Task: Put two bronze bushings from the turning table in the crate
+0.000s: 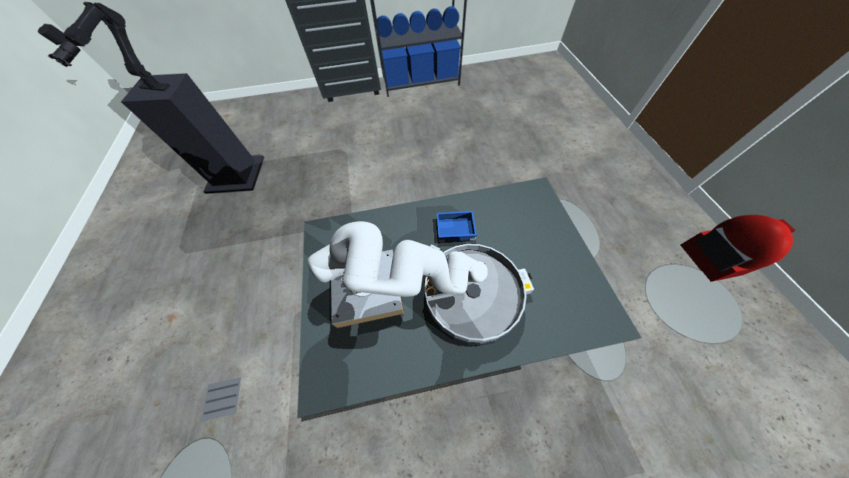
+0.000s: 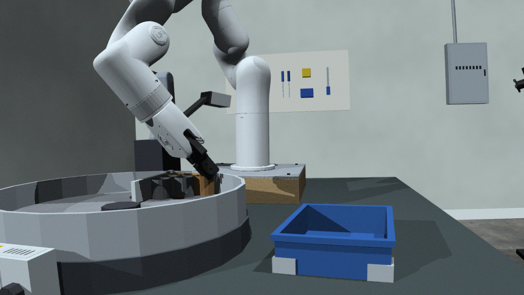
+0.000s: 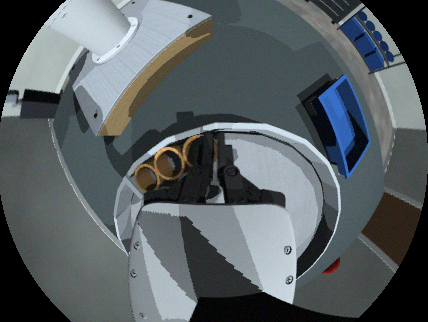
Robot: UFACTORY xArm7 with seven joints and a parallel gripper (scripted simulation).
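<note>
Right now the blue crate is 130 mm ahead of my hand, 270 mm to the left of it and 80 mm below it. The rest, counted from my hand: round grey turning table: 160 mm ahead, 80 mm to the right, 60 mm below.
</note>
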